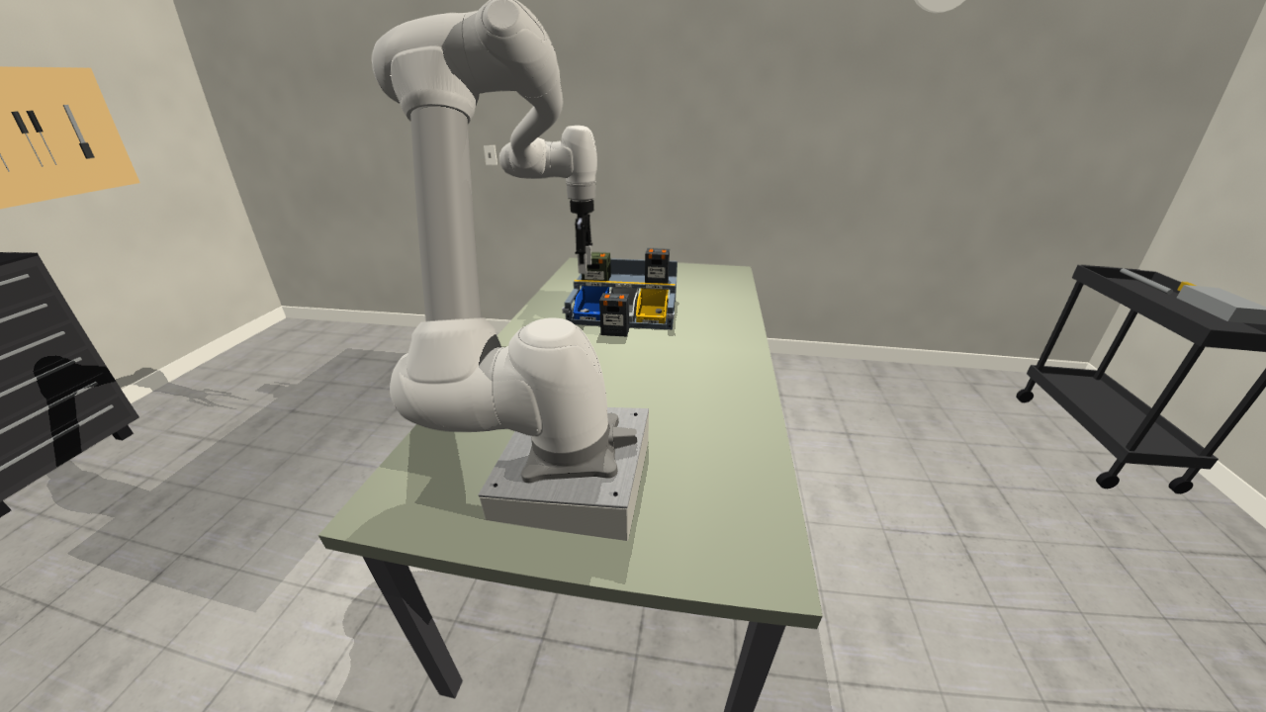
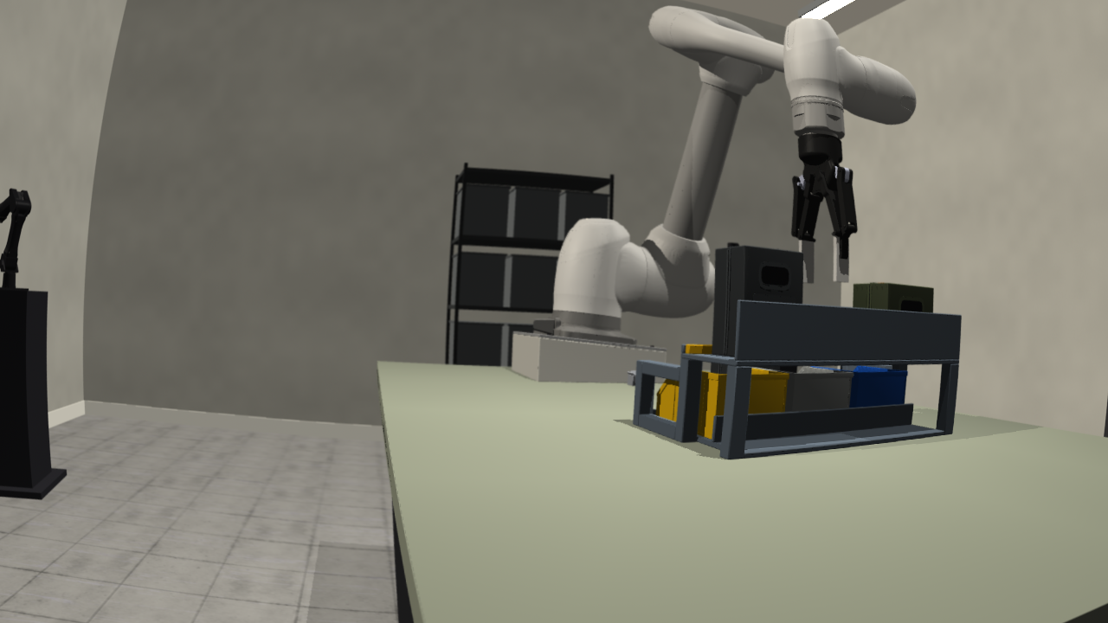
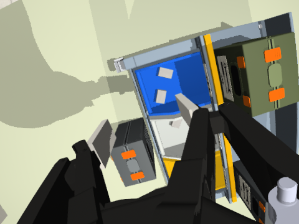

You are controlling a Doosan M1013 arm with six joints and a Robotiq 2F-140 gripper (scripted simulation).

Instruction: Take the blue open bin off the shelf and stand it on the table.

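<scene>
My gripper is now 190 mm above the blue open bin, 80 mm short of it and 10 mm to the left of it. Also, from my hand: yellow bin: 230 mm to the right, 190 mm below, 50 mm ahead; grey bin: 190 mm below, 120 mm to the right, 60 mm ahead.
</scene>
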